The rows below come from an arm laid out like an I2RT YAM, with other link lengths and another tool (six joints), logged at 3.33 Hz.
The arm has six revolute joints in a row. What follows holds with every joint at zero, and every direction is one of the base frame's. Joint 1 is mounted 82.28 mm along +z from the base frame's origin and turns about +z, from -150.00 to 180.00 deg. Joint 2 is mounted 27.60 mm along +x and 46.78 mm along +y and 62.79 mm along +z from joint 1 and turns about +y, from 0.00 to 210.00 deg. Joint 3 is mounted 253.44 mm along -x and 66.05 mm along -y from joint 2 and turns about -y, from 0.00 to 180.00 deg. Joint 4 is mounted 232.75 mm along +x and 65.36 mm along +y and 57.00 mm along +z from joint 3 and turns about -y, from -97.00 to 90.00 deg. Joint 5 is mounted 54.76 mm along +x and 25.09 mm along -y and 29.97 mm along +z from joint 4 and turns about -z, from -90.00 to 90.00 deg. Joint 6 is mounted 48.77 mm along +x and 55.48 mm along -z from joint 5 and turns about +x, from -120.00 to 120.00 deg. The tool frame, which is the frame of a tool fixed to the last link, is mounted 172.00 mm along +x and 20.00 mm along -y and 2.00 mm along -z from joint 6; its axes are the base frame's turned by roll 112.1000, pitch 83.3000 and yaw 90.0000 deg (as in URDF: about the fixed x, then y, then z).
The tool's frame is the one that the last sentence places.
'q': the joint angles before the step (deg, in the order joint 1, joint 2, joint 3, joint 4, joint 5, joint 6). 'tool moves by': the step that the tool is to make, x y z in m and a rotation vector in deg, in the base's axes. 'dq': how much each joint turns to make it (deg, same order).
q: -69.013, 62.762, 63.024, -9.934, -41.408, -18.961
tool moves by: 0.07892, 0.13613, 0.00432, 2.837, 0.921, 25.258
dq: 19.081, -0.240, 3.410, -7.125, -6.185, -0.830
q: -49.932, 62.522, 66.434, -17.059, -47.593, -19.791
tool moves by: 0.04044, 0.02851, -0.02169, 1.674, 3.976, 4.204
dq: 10.798, 6.098, 2.579, -0.327, 6.776, 0.240
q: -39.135, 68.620, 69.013, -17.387, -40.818, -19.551
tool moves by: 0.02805, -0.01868, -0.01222, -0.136, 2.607, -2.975
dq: 3.301, 6.972, 4.372, 0.852, 6.493, 0.394
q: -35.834, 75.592, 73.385, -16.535, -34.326, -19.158
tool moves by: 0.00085, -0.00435, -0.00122, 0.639, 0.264, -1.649
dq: 0.458, 0.197, 0.132, 0.152, 1.879, 1.224
